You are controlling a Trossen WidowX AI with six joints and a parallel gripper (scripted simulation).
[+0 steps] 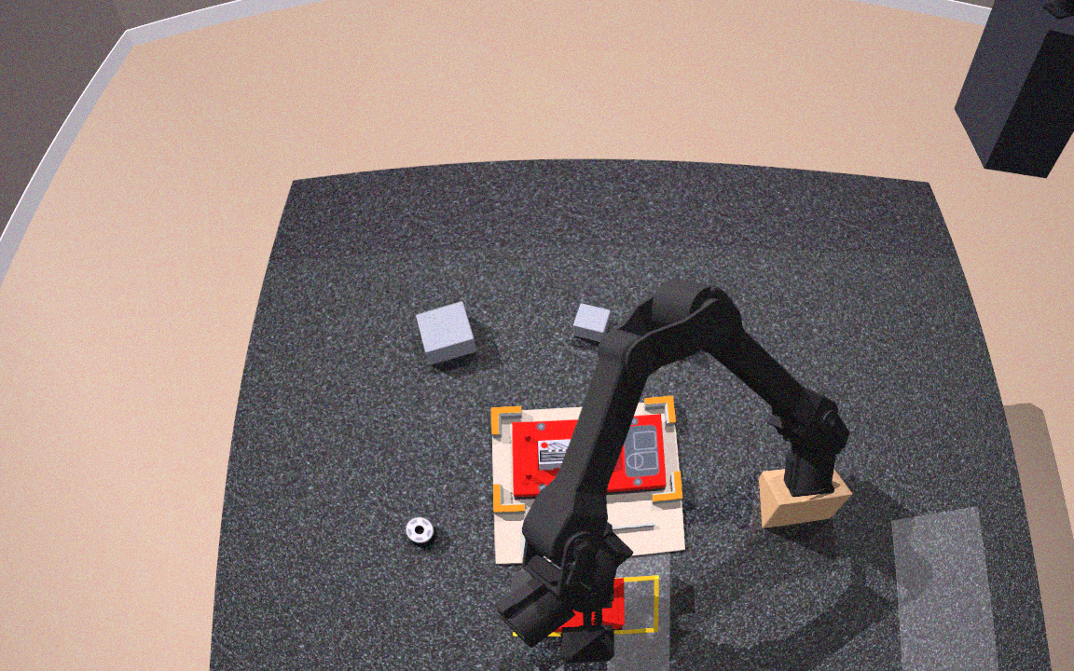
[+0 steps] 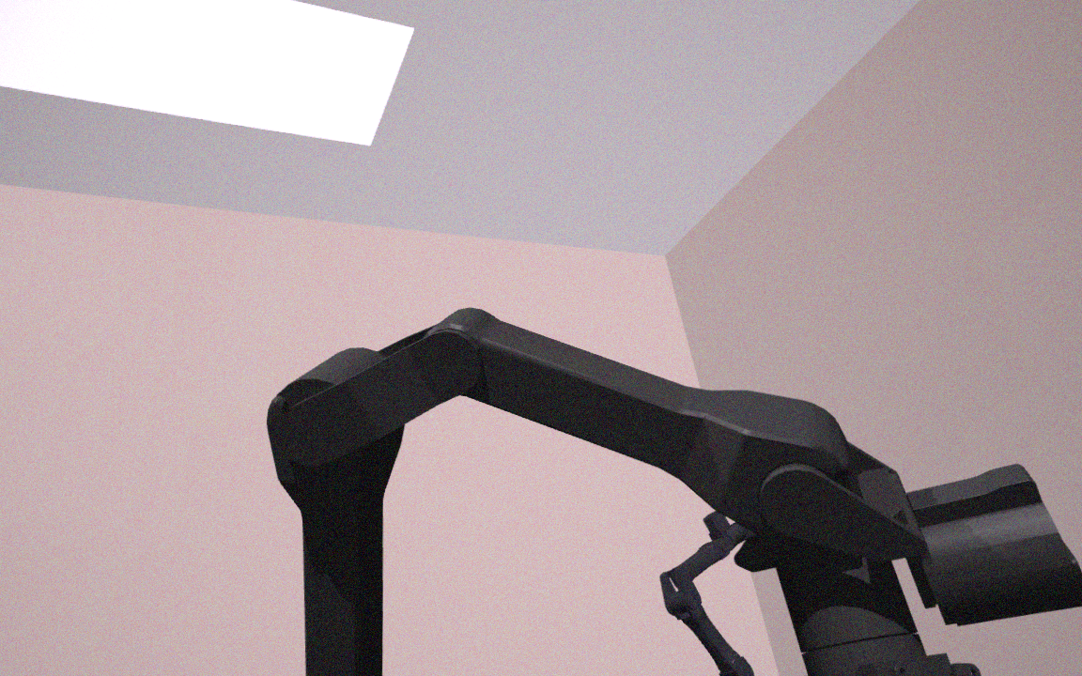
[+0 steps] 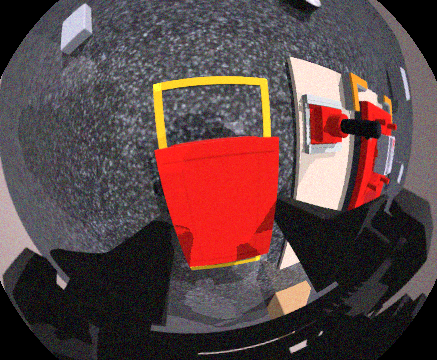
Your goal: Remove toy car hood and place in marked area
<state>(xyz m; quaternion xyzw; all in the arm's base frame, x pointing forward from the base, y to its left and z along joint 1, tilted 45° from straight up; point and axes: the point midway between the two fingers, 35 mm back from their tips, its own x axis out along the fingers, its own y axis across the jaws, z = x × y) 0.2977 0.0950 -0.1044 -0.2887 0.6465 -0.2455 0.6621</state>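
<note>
Now: gripper tip right at the red hood. From my gripper tip the other things lie so: white wheel (22 cm ahead, 10 cm to the right, 1 cm below).
</note>
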